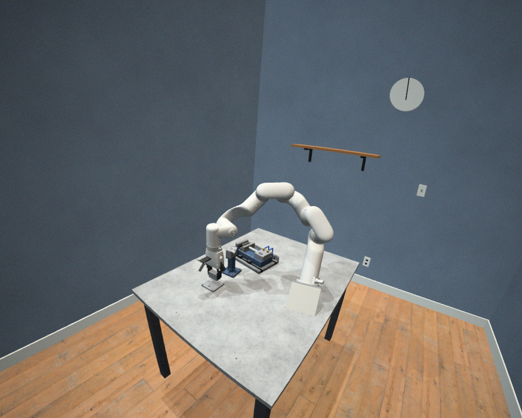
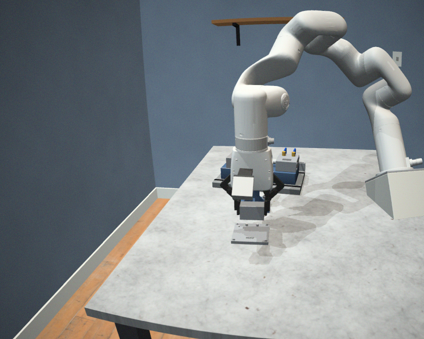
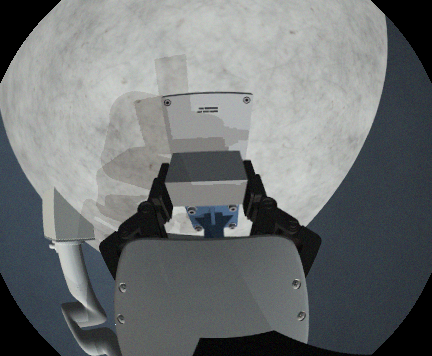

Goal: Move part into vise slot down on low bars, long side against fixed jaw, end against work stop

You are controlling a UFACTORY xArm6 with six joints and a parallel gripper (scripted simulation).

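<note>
My gripper is now 1 cm to the right of the infeed plate and 7 cm above it. Also, from my hand: work stop post: 13 cm ahead, 28 cm to the right, 1 cm below; then part: 1 cm to the right, 1 cm below; then work stop: 13 cm ahead, 30 cm to the right, 2 cm above.
</note>
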